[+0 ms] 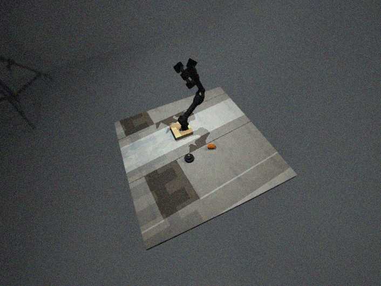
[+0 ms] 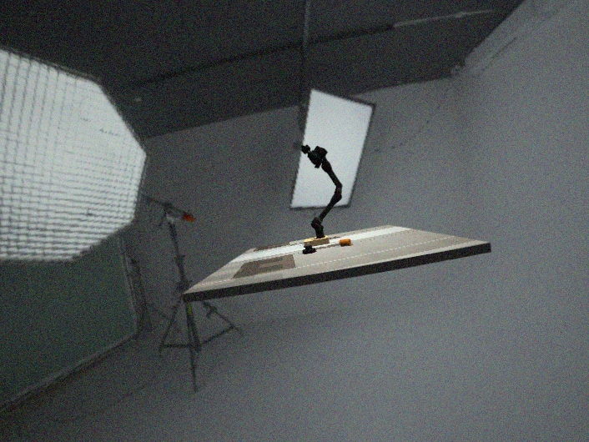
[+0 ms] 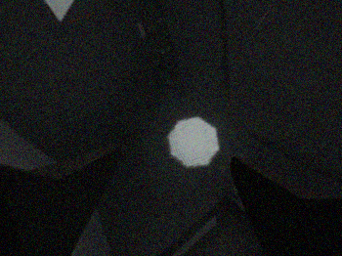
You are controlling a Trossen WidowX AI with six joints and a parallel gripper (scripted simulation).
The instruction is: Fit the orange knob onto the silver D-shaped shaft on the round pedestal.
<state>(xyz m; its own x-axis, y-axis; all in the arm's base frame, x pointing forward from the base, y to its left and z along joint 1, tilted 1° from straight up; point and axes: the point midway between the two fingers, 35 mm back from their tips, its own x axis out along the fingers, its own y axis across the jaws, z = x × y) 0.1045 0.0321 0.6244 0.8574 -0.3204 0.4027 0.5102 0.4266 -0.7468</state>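
Right now my gripper tip is 150 mm short of the orange knob, 180 mm to the right of it and 660 mm above it. Round my gripper tip: dark round pedestal (200 mm ahead, 60 mm to the right, 650 mm below).
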